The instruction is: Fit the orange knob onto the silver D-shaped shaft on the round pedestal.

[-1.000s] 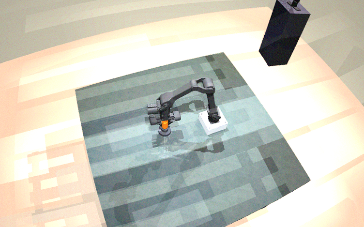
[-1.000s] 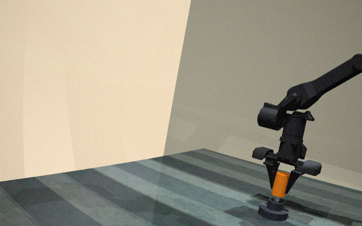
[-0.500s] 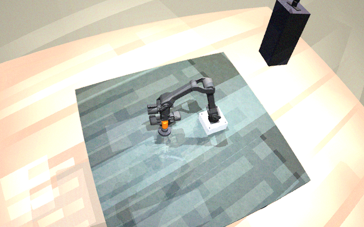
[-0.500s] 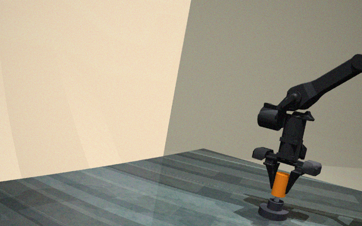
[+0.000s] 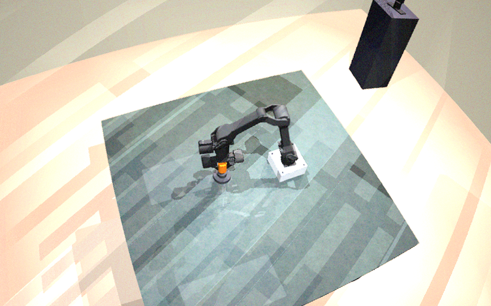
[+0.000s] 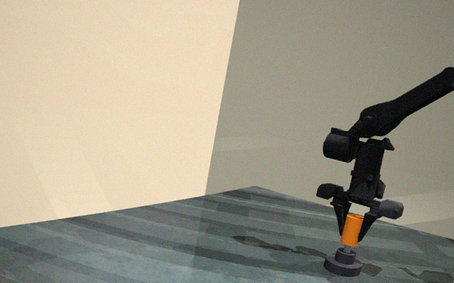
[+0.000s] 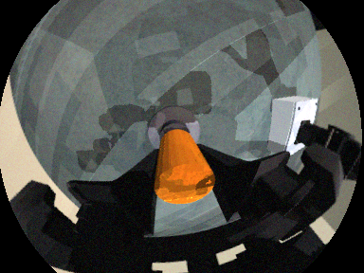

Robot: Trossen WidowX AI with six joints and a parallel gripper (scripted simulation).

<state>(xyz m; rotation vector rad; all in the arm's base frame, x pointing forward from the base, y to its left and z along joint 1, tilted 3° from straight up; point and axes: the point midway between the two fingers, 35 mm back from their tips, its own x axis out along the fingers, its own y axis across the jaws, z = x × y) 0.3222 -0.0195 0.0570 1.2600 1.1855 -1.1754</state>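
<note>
Now: gripper tip 40 mm above the dark round pedestal. Also, from my gripper tip: orange knob 30 mm above.
</note>
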